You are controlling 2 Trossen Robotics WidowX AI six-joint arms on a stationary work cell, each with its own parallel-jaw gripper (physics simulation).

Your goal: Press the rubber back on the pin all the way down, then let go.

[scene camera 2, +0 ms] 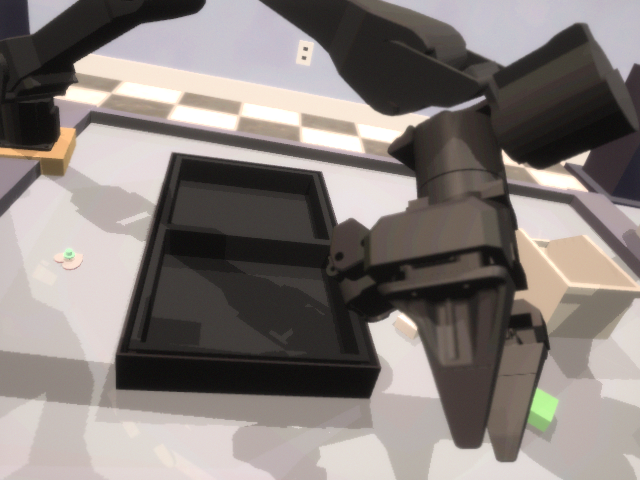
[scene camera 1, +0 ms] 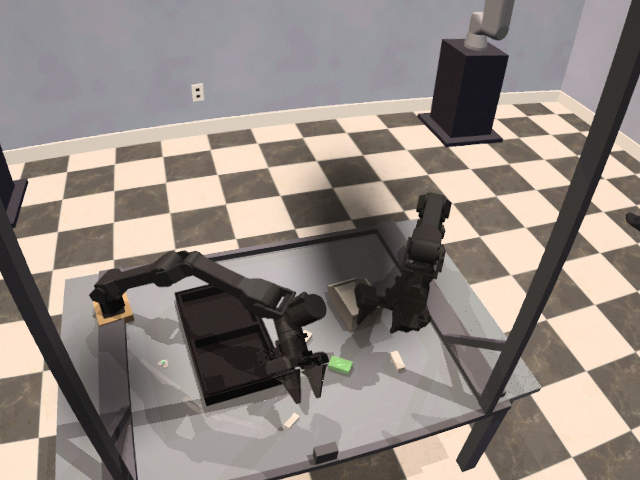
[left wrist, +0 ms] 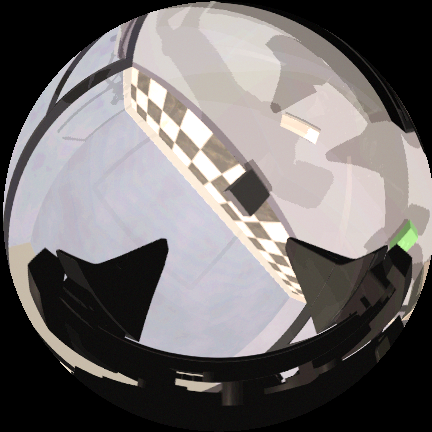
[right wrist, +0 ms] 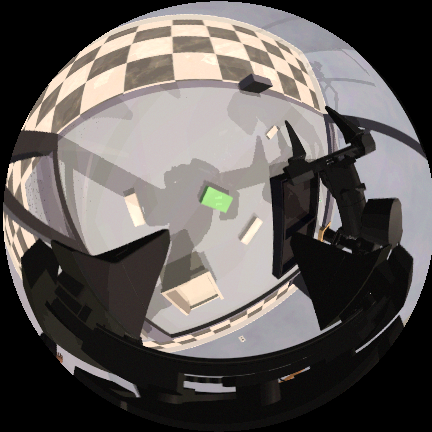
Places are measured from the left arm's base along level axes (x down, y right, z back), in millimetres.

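Pixels of known places: left gripper, fingertip midpoint: point(scene camera 2: 490, 456) point(scene camera 1: 308, 400) point(left wrist: 228, 244) point(right wrist: 306, 112); right gripper, fingertip midpoint: point(scene camera 1: 374, 327) point(right wrist: 233, 237); left arm's base, link origin: point(scene camera 2: 28, 139) point(scene camera 1: 112, 308) point(right wrist: 325, 232).
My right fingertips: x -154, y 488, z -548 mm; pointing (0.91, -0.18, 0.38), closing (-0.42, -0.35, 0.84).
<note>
Ahead of a thing's pixels: the offset from my right fingertips to its top centre. "pt": to the spot under its first point.
A tiny pin @(dx +166, dy -255, dz +464 mm) point(scene camera 1: 163, 363) point(scene camera 2: 69, 258) lies on the table at the left in both scene views. It shows as pale pinkish discs with a small green piece standing on top. It is too small to tell how far the rubber back is down. My left gripper point(scene camera 1: 308, 398) point(scene camera 2: 487, 453) point(left wrist: 228, 244) point(right wrist: 306, 112) is open and empty, fingers down, above the table on the far side of the black tray from the pin. My right gripper point(scene camera 1: 377, 326) point(right wrist: 233, 237) is open and empty, beside the open box at the right. The pin does not show in either wrist view.
A black two-compartment tray @(dx +140, dy -261, dz +281 mm) point(scene camera 1: 196, 361) point(scene camera 2: 248, 377) stands between the pin and my left gripper. A green block @(dx +164, dy -47, dz +51 mm) point(scene camera 1: 340, 364) point(scene camera 2: 542, 409) point(right wrist: 216, 199), several cream blocks @(dx +167, dy +10, dz -90 mm) point(scene camera 1: 397, 360) @(dx +170, dy +44, dz +236 mm) point(scene camera 1: 291, 420) @(dx +165, dy -162, dz +104 mm) point(right wrist: 251, 230) and an open box @(pt dx +149, dy -187, dz -38 mm) point(scene camera 1: 343, 312) point(scene camera 2: 589, 310) lie farther right in the scene views.
</note>
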